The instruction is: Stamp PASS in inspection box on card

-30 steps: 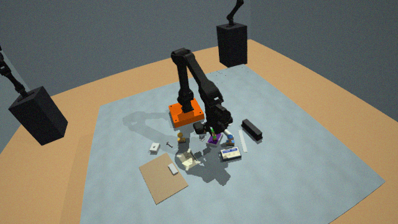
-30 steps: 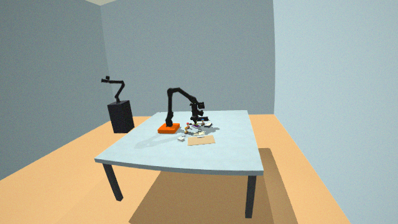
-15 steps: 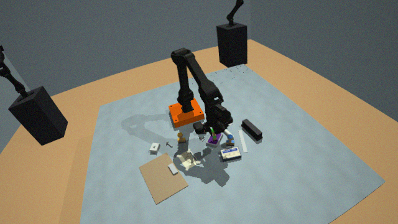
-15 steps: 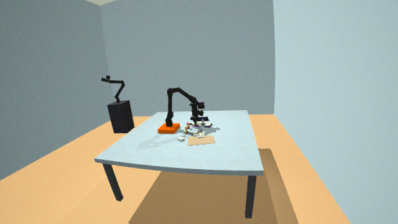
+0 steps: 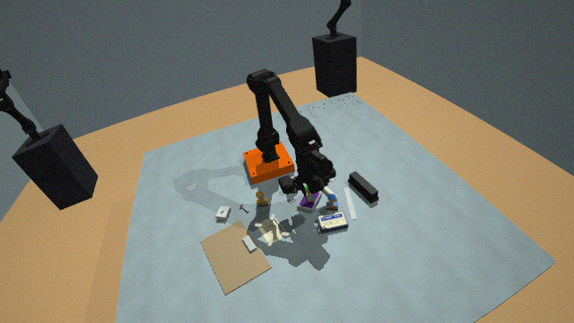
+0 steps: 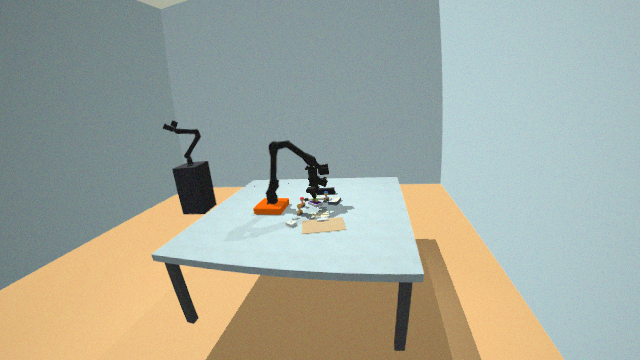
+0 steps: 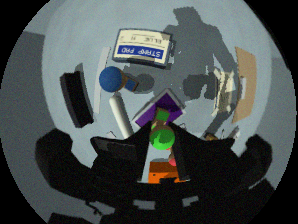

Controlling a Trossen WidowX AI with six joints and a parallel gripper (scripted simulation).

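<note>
The green stamp is right at my gripper tip. Round my gripper tip: blue stamp (70 mm ahead, 50 mm to the left, 20 mm below); purple ink pad (30 mm below); marker (40 mm behind, 70 mm to the left, 30 mm below).
</note>
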